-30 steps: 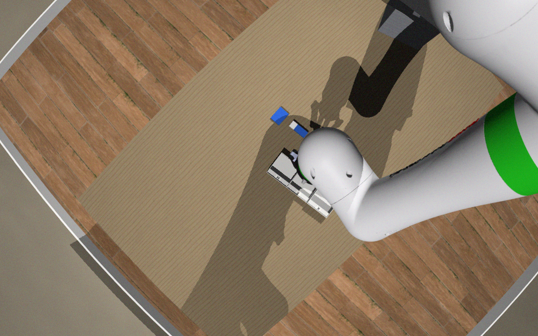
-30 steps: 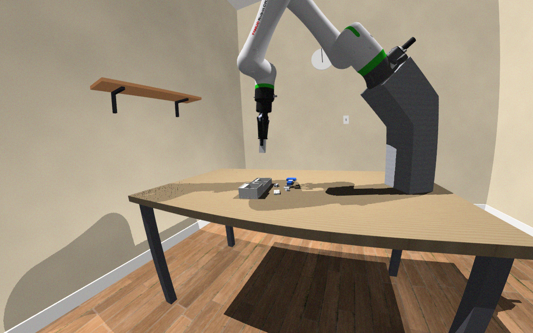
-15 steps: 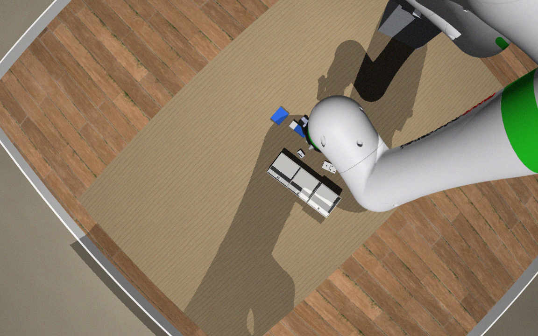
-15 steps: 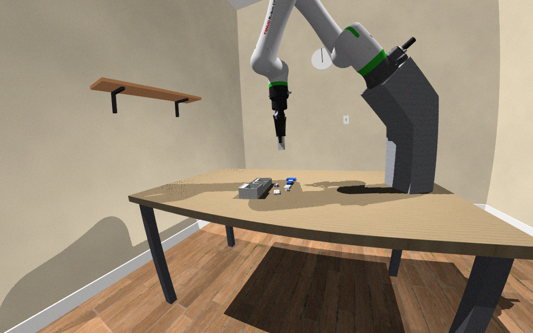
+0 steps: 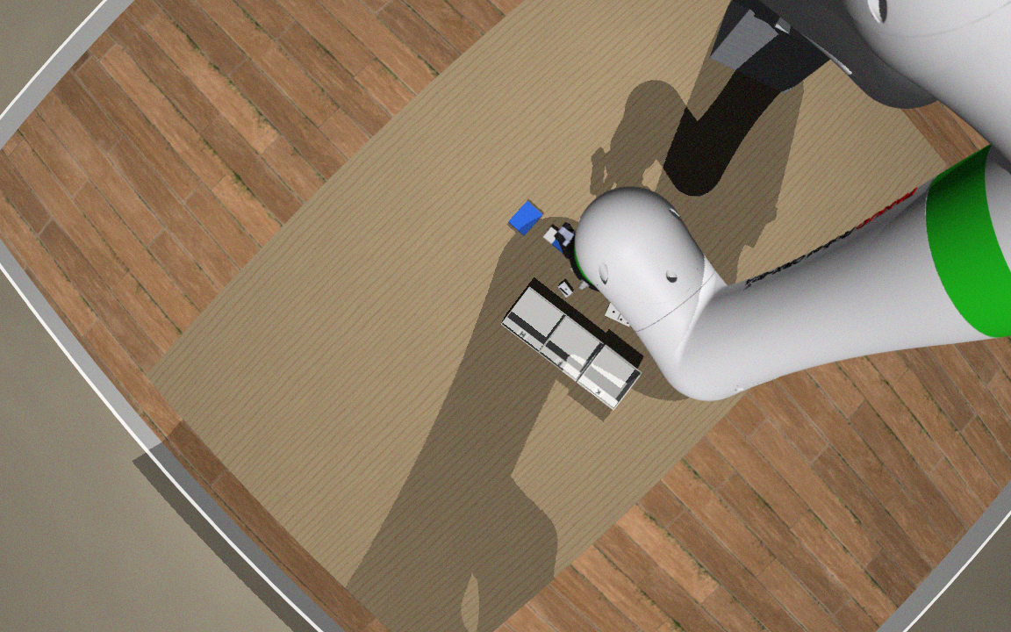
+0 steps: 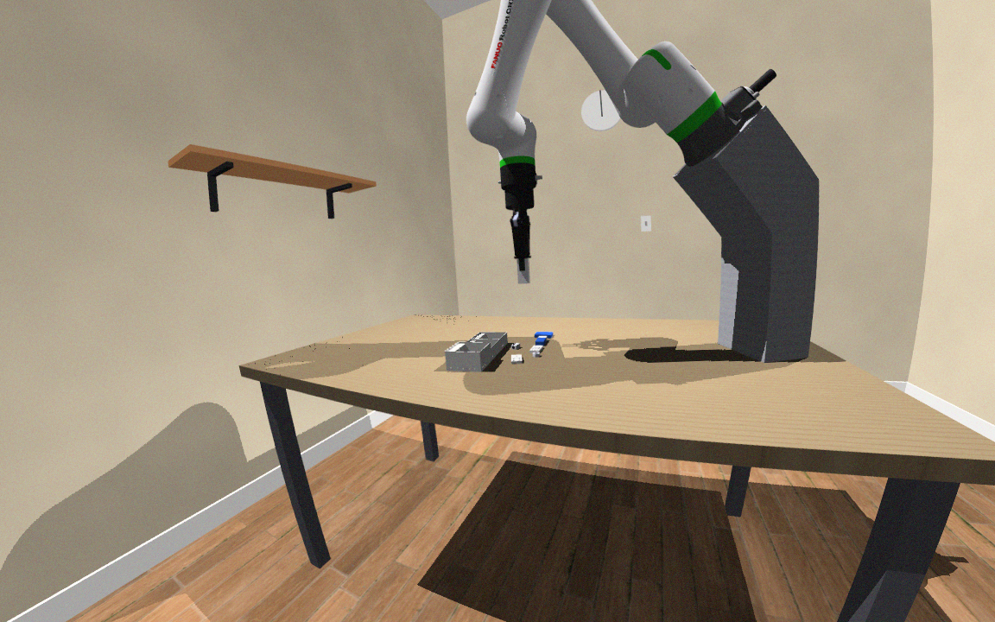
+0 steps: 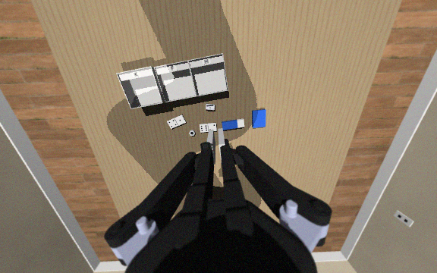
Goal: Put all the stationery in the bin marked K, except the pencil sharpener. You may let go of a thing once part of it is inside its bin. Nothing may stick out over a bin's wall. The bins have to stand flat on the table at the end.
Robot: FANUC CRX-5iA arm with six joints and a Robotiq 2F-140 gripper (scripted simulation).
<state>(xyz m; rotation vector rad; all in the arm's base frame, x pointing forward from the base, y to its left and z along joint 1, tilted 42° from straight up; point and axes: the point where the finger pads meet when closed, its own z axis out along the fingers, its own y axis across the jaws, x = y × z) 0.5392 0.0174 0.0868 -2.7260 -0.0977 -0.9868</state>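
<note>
Now: hand 8 cm short of the grey bin, 10 cm to the right of it and 19 cm above it. The rest, counted from my hand: silver pencil sharpener: 3 cm ahead, 2 cm to the left, 20 cm below; white eraser: 2 cm behind, 6 cm to the right, 20 cm below; small dark ring: 6 cm behind, 7 cm to the left, 20 cm below.
</note>
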